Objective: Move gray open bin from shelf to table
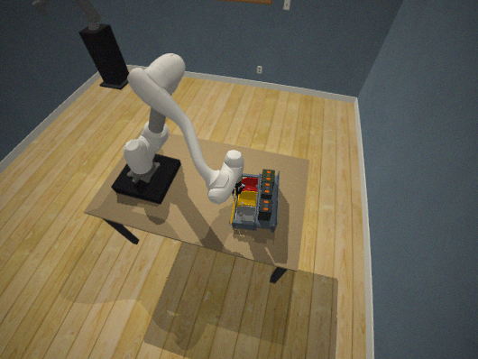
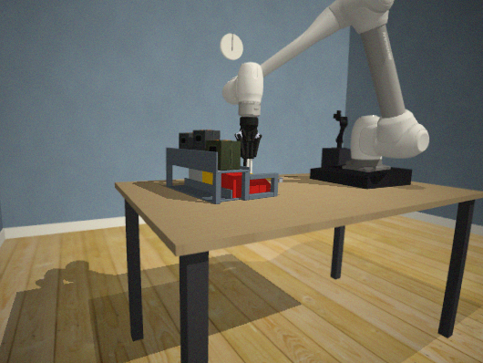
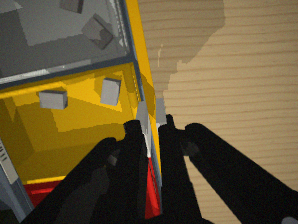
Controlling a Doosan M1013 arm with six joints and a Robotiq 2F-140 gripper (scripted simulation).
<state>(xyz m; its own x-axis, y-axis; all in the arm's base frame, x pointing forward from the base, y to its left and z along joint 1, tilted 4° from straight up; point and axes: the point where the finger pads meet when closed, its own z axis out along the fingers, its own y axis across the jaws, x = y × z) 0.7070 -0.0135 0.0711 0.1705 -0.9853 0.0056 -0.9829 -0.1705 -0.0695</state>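
Right now my hand is 100 mm short of the yellow bin, 20 mm to the right of it and 50 mm above it. From my hand the other things lie so: gray open bin: 120 mm ahead, 90 mm to the right, 50 mm below; then red bin: 80 mm ahead, 130 mm to the left, 50 mm below; then yellow strip: 30 mm below.
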